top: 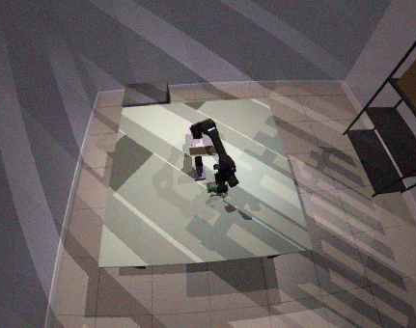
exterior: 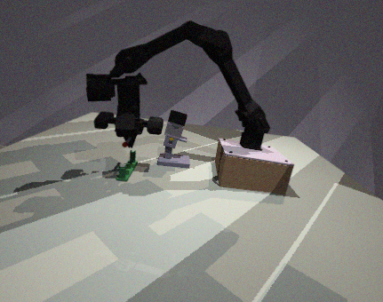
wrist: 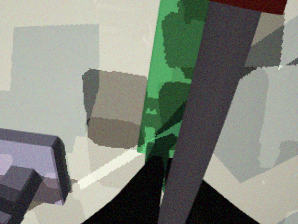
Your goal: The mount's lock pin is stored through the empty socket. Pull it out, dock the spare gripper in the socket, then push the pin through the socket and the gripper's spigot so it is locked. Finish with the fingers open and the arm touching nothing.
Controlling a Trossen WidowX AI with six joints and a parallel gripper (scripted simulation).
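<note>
My gripper tip is 50 mm above the green cradle and 10 mm to the right of it. From my gripper tip the other things lie so: socket: 130 mm behind, 100 mm to the right, 30 mm below; then spare gripper: 120 mm behind, 100 mm to the right, 50 mm above.
</note>
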